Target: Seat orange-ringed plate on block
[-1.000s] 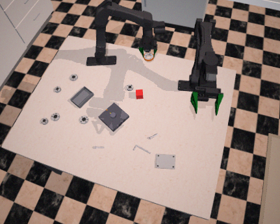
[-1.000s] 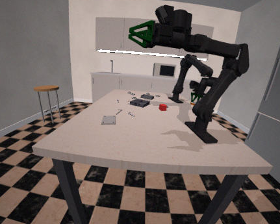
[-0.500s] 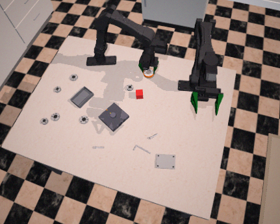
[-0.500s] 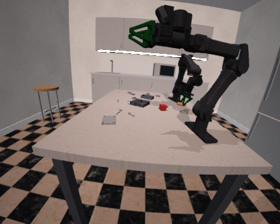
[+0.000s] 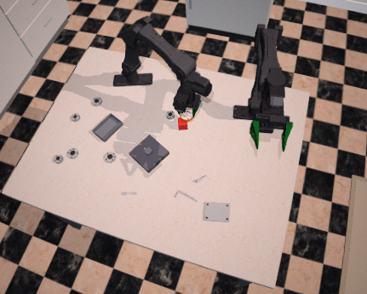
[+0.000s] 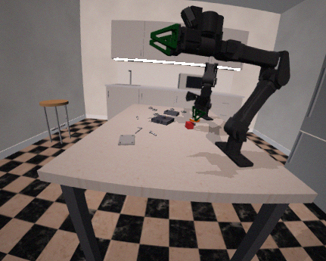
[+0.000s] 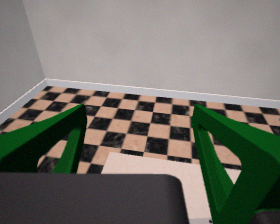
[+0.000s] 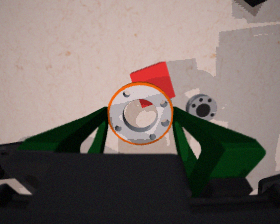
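Now: the red cube 5 cm below my right hand, 2 cm ahead of it and 1 cm to the right of it. The rest, counted from my right hand: grey tray 34 cm to the right, 15 cm ahead, 7 cm below; then light grey plate 35 cm ahead, 26 cm to the left, 7 cm below; then dark grey block 20 cm ahead, 12 cm to the right, 5 cm below.
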